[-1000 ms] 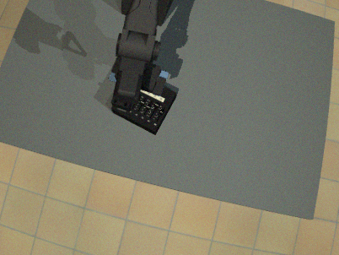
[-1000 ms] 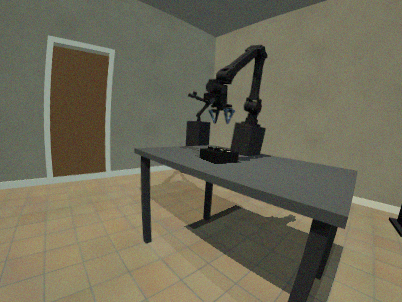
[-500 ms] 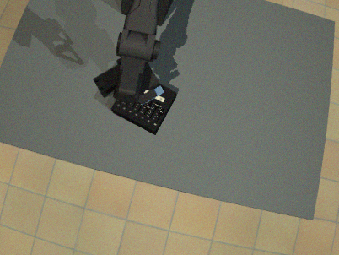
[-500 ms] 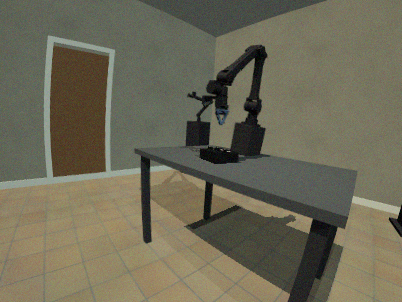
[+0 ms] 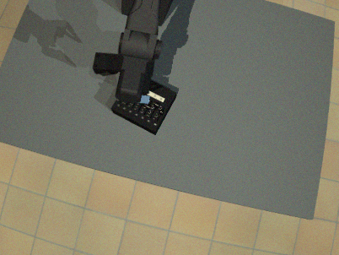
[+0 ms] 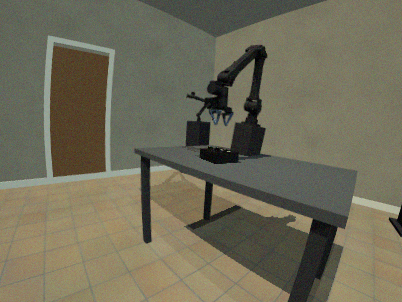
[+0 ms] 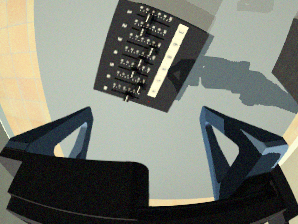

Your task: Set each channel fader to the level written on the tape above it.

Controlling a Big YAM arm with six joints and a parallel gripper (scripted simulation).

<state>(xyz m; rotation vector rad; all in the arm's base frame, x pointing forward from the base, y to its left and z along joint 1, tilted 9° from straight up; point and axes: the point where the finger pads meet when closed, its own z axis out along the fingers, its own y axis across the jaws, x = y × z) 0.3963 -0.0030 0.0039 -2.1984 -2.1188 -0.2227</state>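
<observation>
Right now the fader cap 1 is 130 mm below my hand and 70 mm to the right of it. From my hand the other things lie so: master fader cap: 130 mm below, 60 mm to the left, 40 mm ahead; fader cap 4: 130 mm below, 10 mm ahead; fader cap 5: 130 mm below, 20 mm to the left, 20 mm ahead.
</observation>
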